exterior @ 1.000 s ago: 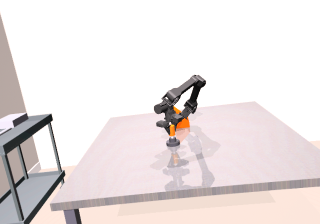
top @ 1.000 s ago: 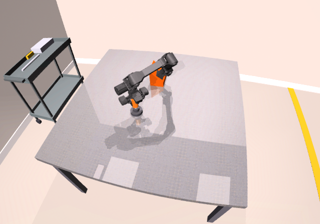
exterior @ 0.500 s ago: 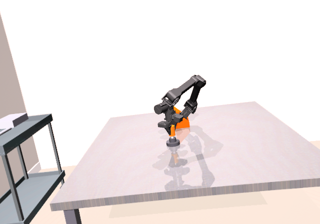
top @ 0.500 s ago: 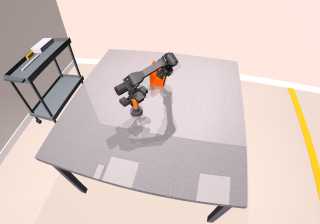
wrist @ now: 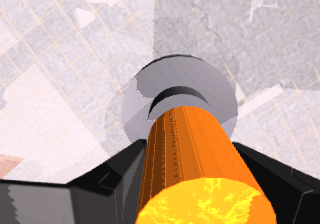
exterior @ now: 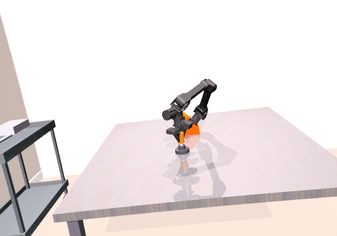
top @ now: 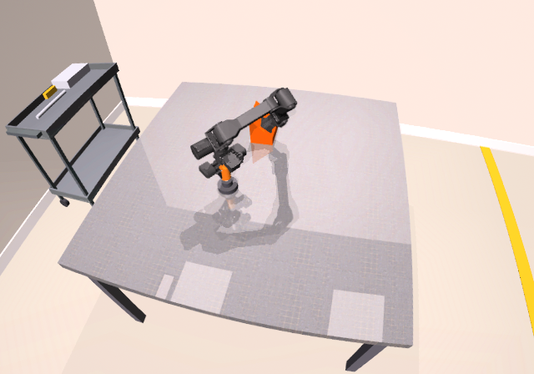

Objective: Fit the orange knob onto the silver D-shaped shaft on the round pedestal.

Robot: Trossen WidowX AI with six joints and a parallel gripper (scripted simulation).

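Now: the orange knob 30 mm above my gripper tip. Round my gripper tip: round pedestal (40 mm below).
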